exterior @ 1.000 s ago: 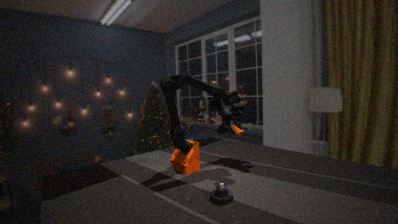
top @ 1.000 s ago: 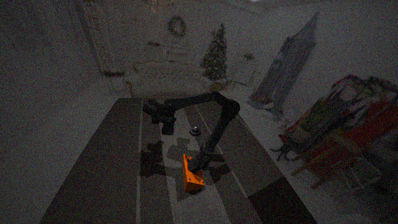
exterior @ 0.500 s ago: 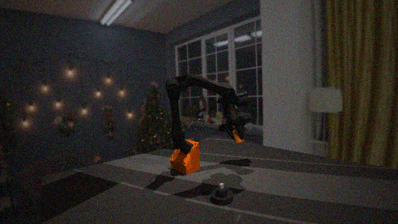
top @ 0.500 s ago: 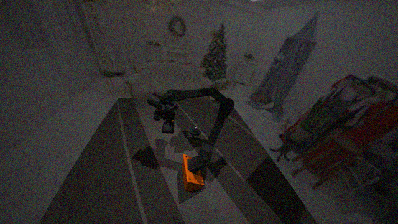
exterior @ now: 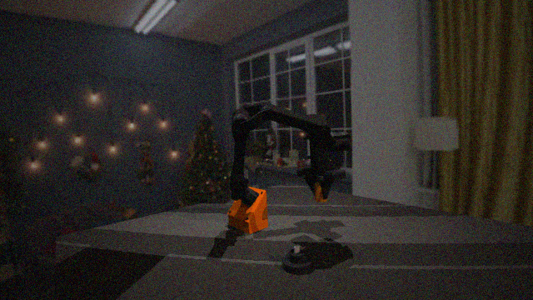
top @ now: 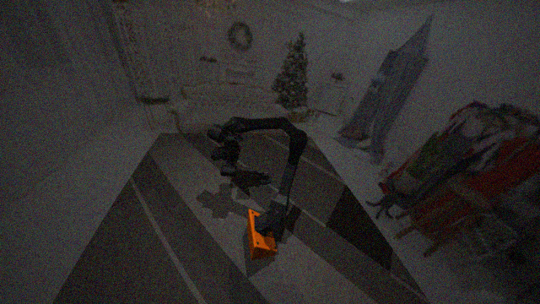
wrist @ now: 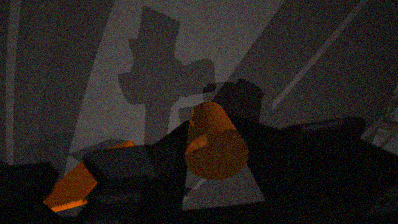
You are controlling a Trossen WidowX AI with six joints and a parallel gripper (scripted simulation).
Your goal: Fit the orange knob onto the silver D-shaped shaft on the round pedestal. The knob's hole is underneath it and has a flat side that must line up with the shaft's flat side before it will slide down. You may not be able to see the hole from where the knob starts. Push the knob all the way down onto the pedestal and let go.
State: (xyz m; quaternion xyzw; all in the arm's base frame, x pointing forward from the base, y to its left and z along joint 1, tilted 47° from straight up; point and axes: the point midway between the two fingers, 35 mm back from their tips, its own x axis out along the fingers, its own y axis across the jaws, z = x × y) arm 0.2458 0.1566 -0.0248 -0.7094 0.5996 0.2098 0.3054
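Right now my gripper tip is 80 mm short of the round pedestal, 190 mm to the left of it and 110 mm above it. The rest, counted from my gripper tip: orange knob: 30 mm above.
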